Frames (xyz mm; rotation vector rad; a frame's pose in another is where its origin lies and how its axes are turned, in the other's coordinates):
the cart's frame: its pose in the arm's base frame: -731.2 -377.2 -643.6 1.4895 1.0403 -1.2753
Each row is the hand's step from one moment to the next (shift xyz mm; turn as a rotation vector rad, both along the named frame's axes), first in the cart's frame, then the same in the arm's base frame.
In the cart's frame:
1: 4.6 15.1 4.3 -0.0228 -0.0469 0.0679
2: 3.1 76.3 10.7 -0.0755 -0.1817 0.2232
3: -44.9 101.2 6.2 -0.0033 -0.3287 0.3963
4: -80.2 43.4 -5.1 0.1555 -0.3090 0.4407
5: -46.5 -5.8 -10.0 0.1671 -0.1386 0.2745
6: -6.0 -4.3 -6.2 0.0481 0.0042 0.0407
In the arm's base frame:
1: 14.0 -7.7 -3.3 -0.0645 -0.0549 0.0127
2: 71.2 -29.4 4.0 -0.2385 -0.1735 0.0395
3: 90.6 -33.6 54.5 -0.4138 -0.3004 -0.0601
4: 33.5 -9.8 84.4 -0.3870 -0.3409 -0.2189
5: -8.6 9.0 46.3 -0.1809 -0.2226 -0.2005
6: -3.3 6.8 6.0 -0.0003 -0.0381 -0.0503

